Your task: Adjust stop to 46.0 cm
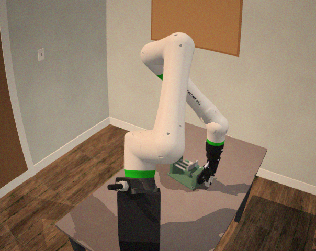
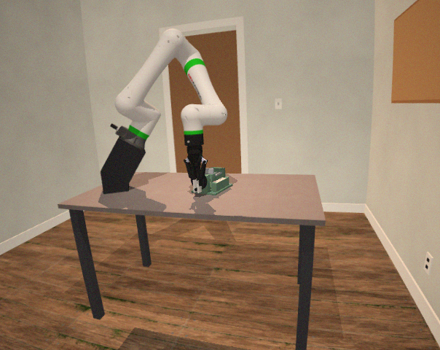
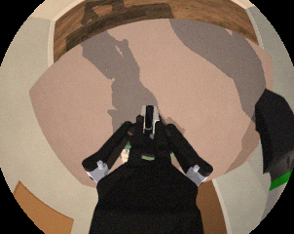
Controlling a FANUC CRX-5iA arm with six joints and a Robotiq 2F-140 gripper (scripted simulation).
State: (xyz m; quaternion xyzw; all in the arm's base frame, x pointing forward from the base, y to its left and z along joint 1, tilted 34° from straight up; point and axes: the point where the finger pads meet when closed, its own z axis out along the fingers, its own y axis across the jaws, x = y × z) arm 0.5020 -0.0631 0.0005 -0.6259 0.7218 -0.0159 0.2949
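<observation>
Right now my hand is 20 mm to the right of the black handwheel and 10 mm above it. Also, from my hand: green stop fixture 10 mm ahead, 120 mm to the left, 30 mm above.
</observation>
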